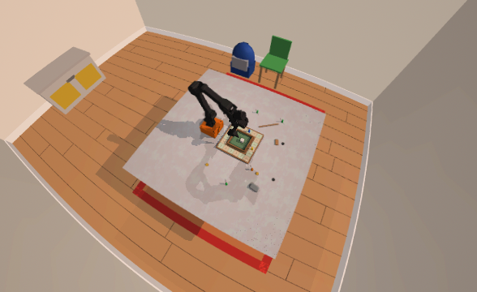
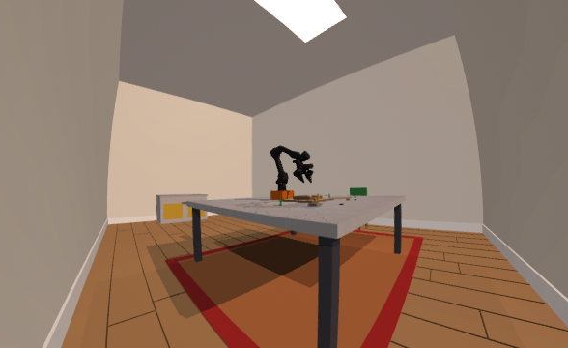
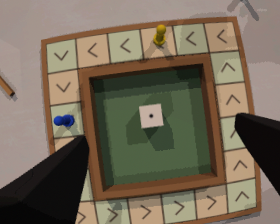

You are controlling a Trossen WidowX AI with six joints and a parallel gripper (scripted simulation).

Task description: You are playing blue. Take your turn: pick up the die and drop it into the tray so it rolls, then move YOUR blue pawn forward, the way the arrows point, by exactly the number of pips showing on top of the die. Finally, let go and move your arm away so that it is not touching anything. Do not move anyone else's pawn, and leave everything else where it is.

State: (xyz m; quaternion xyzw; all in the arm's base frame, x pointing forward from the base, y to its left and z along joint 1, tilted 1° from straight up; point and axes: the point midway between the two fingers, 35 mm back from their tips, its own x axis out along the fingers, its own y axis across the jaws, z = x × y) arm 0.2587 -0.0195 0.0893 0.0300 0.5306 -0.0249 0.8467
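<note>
Now: the blue pawn 3 cm ahead of my gripper tip, 11 cm to the left of it and 11 cm below it. Round my gripper tip: white die (1 cm ahead, 11 cm below); then wooden stick (16 cm ahead, 24 cm to the left, 13 cm below); then green tray (13 cm below).
</note>
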